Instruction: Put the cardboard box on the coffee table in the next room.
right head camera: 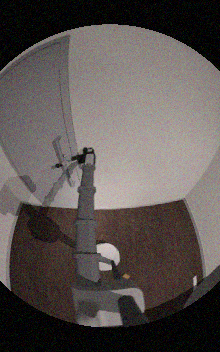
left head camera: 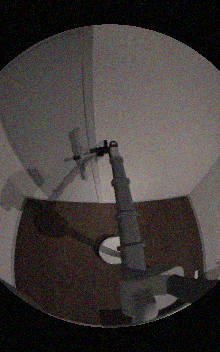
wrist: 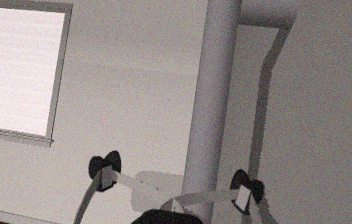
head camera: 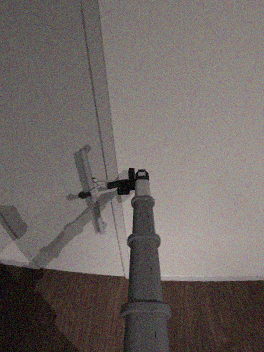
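Seen in the pictures: gripper, fingertip midpoint: [right head camera: 57, 160] [left head camera: 74, 152] [wrist: 175, 173] [head camera: 83, 187]; robot's base at its link origin: [right head camera: 104, 255] [left head camera: 113, 249].
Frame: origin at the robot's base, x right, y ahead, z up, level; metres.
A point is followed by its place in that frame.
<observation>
The cardboard box and the coffee table do not show in these views. A grey door [head camera: 45, 100] @(z 1.514, x -0.431, y 0.842 m) [left head camera: 50, 100] @(z 1.547, x -0.451, y 0.843 m) [right head camera: 35, 100] @(z 1.640, x -0.419, y 0.842 m) [wrist: 310, 100] @(z 1.176, x -0.185, y 0.816 m) stands at the left of the head views and the right of the wrist view. Its long bar handle [head camera: 84, 160] @(z 1.239, x -0.268, y 0.753 m) [left head camera: 75, 137] @(z 1.225, x -0.271, y 0.753 m) [right head camera: 58, 147] @(z 1.209, x -0.264, y 0.758 m) [wrist: 212, 100] @(z 1.176, x -0.256, y 0.768 m) is upright. My gripper [head camera: 90, 188] [left head camera: 79, 156] [right head camera: 61, 163] [wrist: 175, 173] @(z 1.094, x -0.306, y 0.744 m) is open at the handle's height. In the wrist view the bar runs between the two spread fingertips, nearer the right one. Whether a finger touches it, I cannot tell.
A pale wall [head camera: 185, 125] @(z 1.365, x 0.205, y 0.809 m) [left head camera: 150, 110] @(z 1.436, x 0.297, y 0.804 m) [right head camera: 135, 115] @(z 1.419, x 0.343, y 0.802 m) adjoins the door. A window [wrist: 30, 70] @(z 1.411, x -2.015, y -0.771 m) shows at the wrist view's left. Brown floor [head camera: 210, 310] @(z -0.027, x 0.526, y 0.542 m) lies below the arm. A white round shape [left head camera: 109, 249] @(z 0.187, x -0.061, y 0.014 m) [right head camera: 108, 256] @(z 0.187, x 0.061, y -0.004 m) and a small orange patch [right head camera: 126, 276] @(z 0.023, x 0.269, y -0.384 m) show low down.
</observation>
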